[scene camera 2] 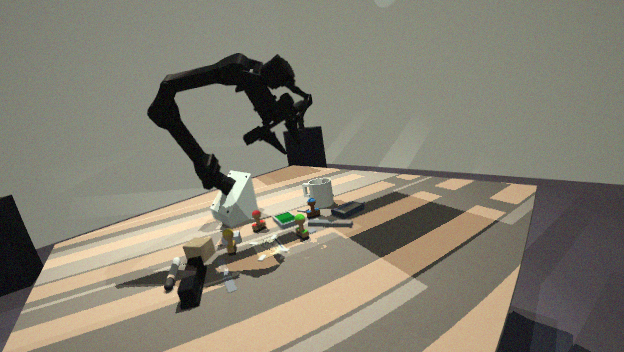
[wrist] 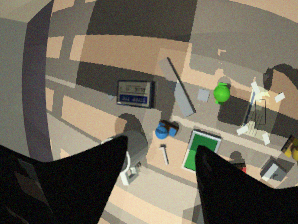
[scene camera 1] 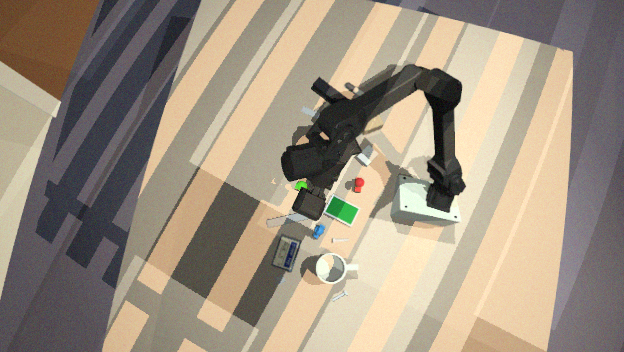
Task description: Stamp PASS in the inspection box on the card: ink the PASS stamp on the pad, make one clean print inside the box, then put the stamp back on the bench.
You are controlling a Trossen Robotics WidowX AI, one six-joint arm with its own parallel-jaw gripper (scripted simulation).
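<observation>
A white card, a blue-grey tin, a black block and a white mug are in the pictures, as is my gripper. The wrist view and scene camera 1 also show the gripper.
</observation>
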